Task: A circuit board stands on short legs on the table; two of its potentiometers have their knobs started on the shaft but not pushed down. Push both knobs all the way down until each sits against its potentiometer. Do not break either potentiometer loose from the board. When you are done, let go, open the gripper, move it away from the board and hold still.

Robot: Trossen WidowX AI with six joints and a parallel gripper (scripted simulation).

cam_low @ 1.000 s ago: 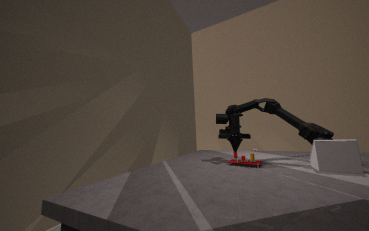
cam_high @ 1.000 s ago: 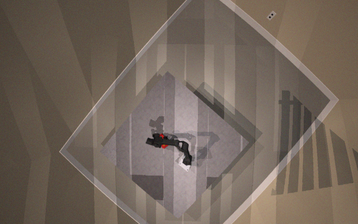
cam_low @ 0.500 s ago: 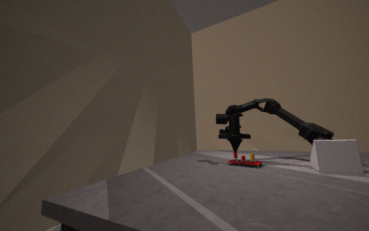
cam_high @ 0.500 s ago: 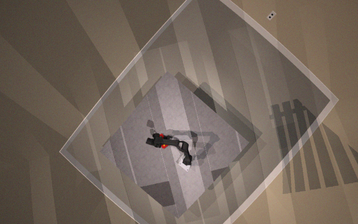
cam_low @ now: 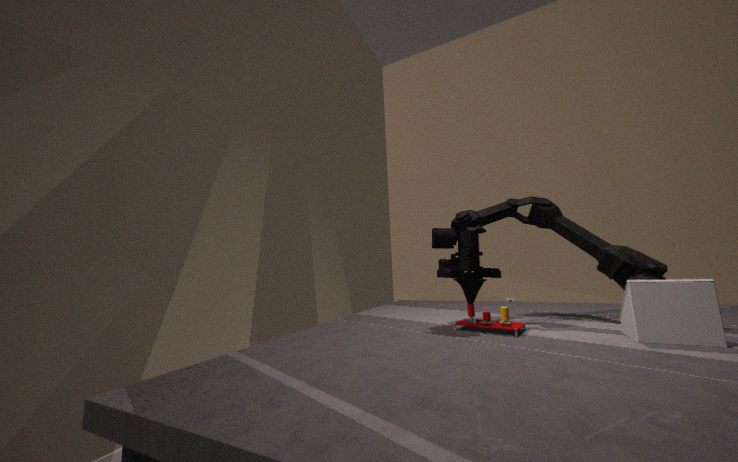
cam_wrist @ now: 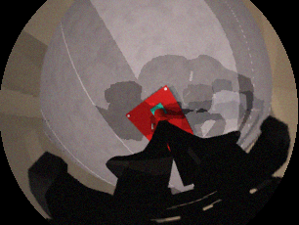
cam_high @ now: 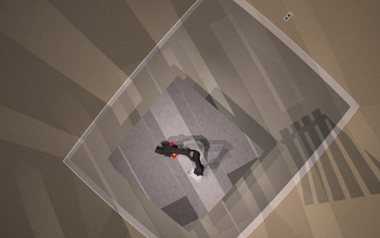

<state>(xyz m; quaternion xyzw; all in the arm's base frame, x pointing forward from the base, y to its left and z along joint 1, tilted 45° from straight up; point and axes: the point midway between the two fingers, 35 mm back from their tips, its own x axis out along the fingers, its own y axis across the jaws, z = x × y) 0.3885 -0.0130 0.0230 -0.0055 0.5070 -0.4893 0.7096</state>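
The red knob lies 2 cm below my gripper tip. From my gripper tip the other things lie so: yellow knob: 8 cm behind, 3 cm to the left, 2 cm below.
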